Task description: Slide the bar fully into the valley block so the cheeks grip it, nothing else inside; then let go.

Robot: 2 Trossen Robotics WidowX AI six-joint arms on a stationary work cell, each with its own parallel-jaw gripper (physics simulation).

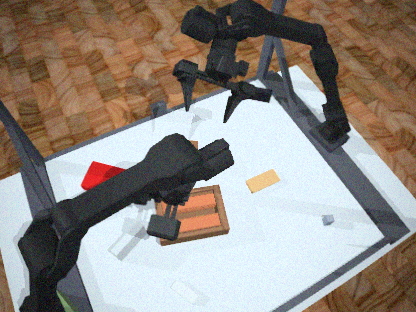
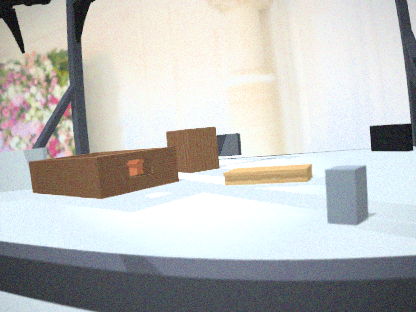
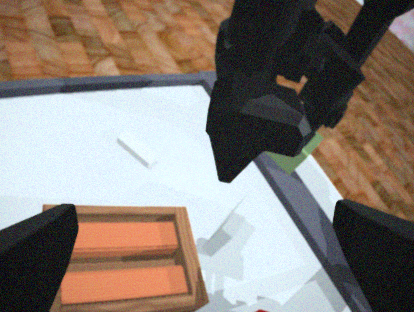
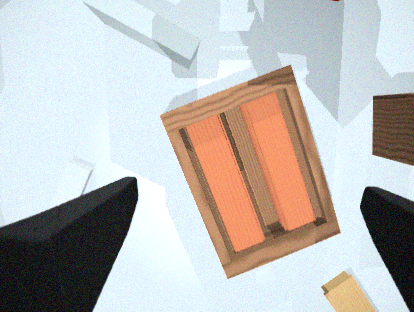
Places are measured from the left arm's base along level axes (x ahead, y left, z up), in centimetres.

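Where they show: left gripper, fingertip midpoint: (image 1: 206,117) (image 3: 207,216); right gripper, fingertip midpoint: (image 2: 51,47) (image 3: 225,149) (image 4: 248,192); left arm's base, origin of the base link: (image 1: 330,133).
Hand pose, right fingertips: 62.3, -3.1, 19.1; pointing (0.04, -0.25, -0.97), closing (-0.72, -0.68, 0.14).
Observation:
Each offset is from my right fingertips to the top centre of the thing, as dx, dy, dz.
The valley block @[-6.7, -0.6, -17.6] (image 1: 223,210) (image 2: 65,175) (image 3: 192,265) (image 4: 197,195) is a brown wooden frame with two orange cheeks and a narrow gap between them. No bar shows in the gap. Loose around it lie a long pale grey bar @[+11.8, -3.4, -15.7] (image 1: 121,245) (image 3: 232,226) (image 4: 172,42), a small white bar @[+6.6, +15.9, -21.3] (image 1: 186,291) (image 3: 136,150) (image 4: 76,180) and a tan bar @[-32.0, +2.7, -21.1] (image 1: 263,181) (image 2: 270,175) (image 4: 350,295); I cannot tell which the task means. My right gripper (image 4: 248,192) is open and empty above the valley block. My left gripper (image 1: 206,116) (image 3: 207,216) is open and empty, high over the far side.
A red block @[+7.8, -24.5, -19.7] (image 1: 102,176) lies beyond the right arm. A brown block @[-16.4, -17.9, -15.2] (image 2: 192,150) (image 4: 395,130) stands behind the valley block. A small grey block @[-39.5, +24.3, -19.1] (image 1: 327,220) (image 2: 346,195) stands apart. A green object @[+36.9, +4.9, -14.4] (image 3: 295,160) lies by the table edge. The right arm reaches over the valley block.

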